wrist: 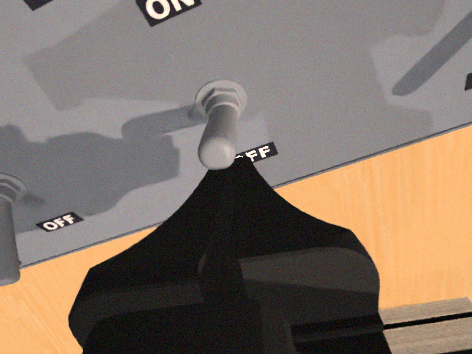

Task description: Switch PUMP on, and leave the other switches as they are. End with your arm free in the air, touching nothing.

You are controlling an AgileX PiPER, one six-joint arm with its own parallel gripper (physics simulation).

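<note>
A grey toggle switch (218,130) stands near the middle of the wrist view, its lever tilted down toward the OFF label (260,152). Part of an ON label (169,7) shows above it. The switch's name label does not show, so I cannot tell whether it is PUMP. My black gripper (235,182) is shut, its fingertips together right at the lower end of the lever and partly covering the OFF label. Whether the tips touch the lever is hard to tell.
Another switch lever (7,240) points down at the left edge, beside its OFF label (59,221). The grey panel (320,100) ends at a slanting lower edge above the wooden table (425,200). A pale wooden-looking strip (430,335) lies at the lower right.
</note>
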